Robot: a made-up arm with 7 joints. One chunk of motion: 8 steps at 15 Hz.
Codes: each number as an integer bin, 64 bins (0 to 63) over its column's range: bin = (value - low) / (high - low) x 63, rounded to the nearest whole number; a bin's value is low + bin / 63 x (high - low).
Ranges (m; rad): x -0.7..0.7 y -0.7..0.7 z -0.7..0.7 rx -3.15..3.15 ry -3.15..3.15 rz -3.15..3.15
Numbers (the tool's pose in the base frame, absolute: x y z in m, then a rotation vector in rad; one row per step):
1: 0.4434 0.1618 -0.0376 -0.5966 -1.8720 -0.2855
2: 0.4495 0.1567 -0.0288 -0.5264 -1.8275 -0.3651
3: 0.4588 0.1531 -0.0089 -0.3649 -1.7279 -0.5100
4: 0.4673 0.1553 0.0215 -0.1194 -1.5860 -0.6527
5: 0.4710 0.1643 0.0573 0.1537 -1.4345 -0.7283
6: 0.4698 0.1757 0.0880 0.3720 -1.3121 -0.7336
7: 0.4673 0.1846 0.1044 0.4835 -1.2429 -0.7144
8: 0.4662 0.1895 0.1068 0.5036 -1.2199 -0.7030
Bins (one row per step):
1: 51 39 30 26 13 29
2: 52 39 30 26 13 28
3: 52 38 31 28 14 26
4: 53 38 32 30 16 25
5: 53 39 34 33 17 24
6: 53 39 35 35 18 24
7: 53 40 36 36 19 24
8: 52 40 36 37 19 24

